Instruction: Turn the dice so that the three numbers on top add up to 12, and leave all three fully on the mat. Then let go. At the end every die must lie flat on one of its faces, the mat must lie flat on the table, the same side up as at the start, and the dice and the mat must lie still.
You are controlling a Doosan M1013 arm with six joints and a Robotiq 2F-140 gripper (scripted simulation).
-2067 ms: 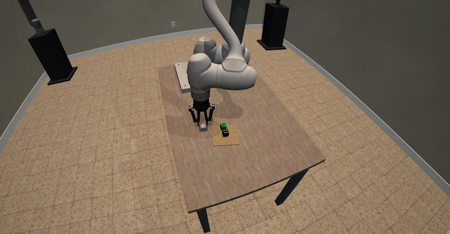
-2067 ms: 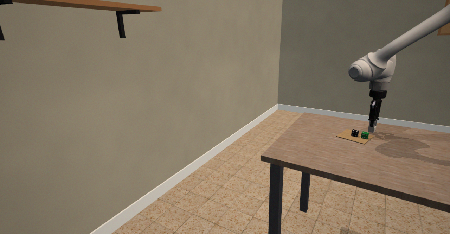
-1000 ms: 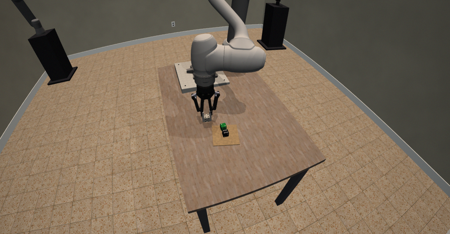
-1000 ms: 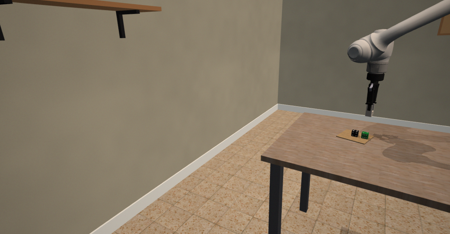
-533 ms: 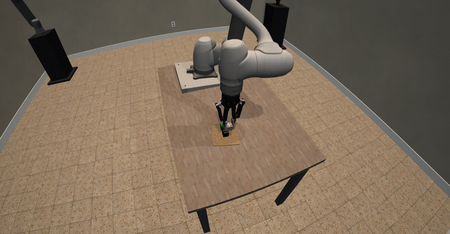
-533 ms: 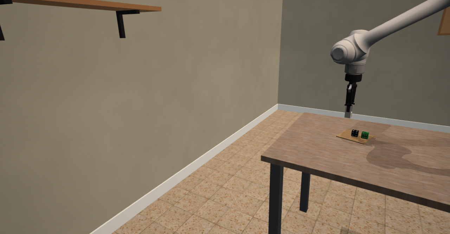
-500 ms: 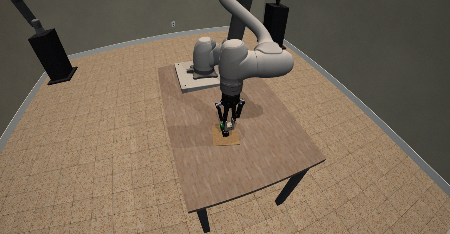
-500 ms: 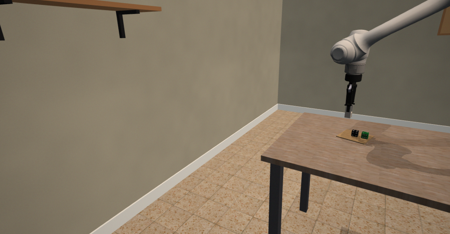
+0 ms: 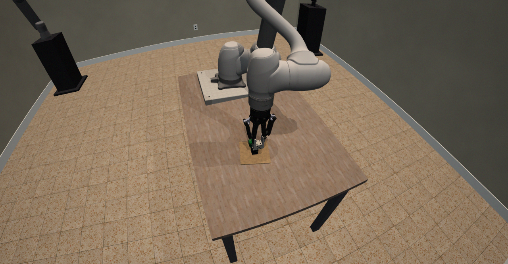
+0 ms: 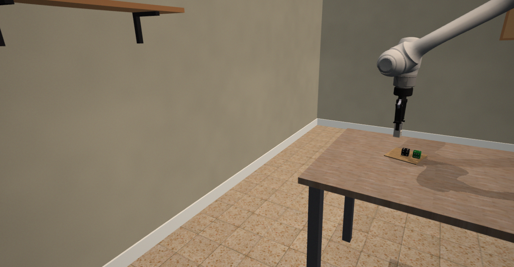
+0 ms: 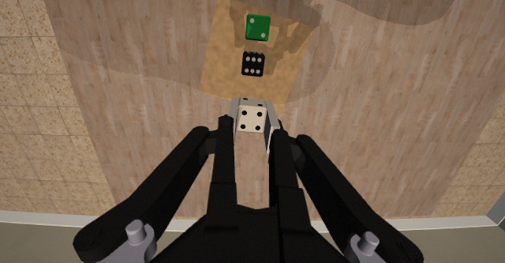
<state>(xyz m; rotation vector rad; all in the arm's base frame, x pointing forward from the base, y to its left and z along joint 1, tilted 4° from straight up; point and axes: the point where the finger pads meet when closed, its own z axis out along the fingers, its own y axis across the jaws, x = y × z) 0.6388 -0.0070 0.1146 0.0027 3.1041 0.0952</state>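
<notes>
Now: the black die 11 cm below my hand and 4 cm behind it. The rest, counted from my hand: white die 2 cm below; green die 11 cm below, 9 cm behind; tan mat 12 cm below, 4 cm behind.
</notes>
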